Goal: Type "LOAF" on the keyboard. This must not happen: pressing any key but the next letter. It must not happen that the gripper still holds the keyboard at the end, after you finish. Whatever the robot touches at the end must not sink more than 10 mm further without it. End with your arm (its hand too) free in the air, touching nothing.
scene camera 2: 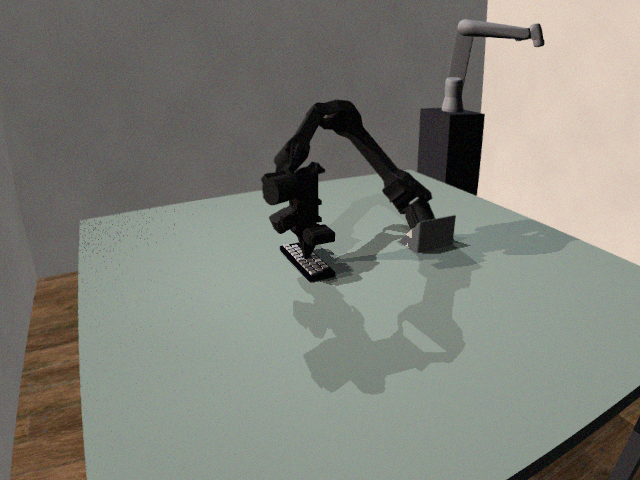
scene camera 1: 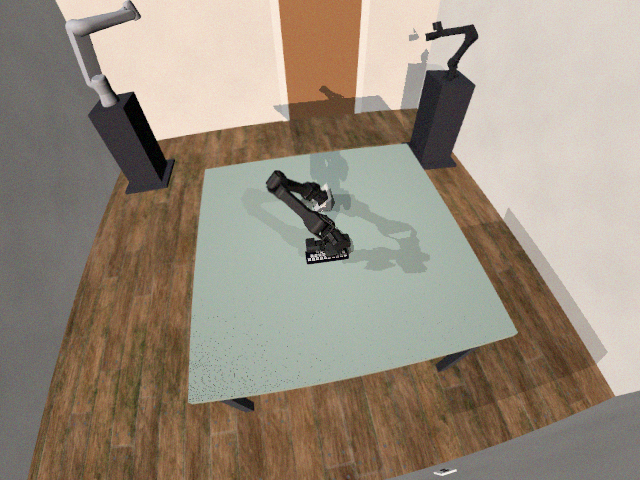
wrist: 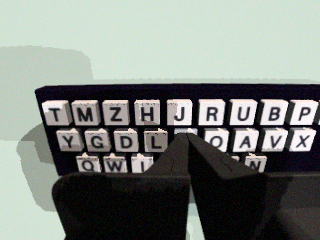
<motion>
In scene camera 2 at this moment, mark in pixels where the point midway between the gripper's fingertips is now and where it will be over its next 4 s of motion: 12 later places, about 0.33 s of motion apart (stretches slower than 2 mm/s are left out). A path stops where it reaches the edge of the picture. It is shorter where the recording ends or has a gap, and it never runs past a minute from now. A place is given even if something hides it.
My gripper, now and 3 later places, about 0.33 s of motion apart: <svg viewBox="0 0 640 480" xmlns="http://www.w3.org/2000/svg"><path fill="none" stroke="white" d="M306 258L307 252L314 248L322 249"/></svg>
</motion>
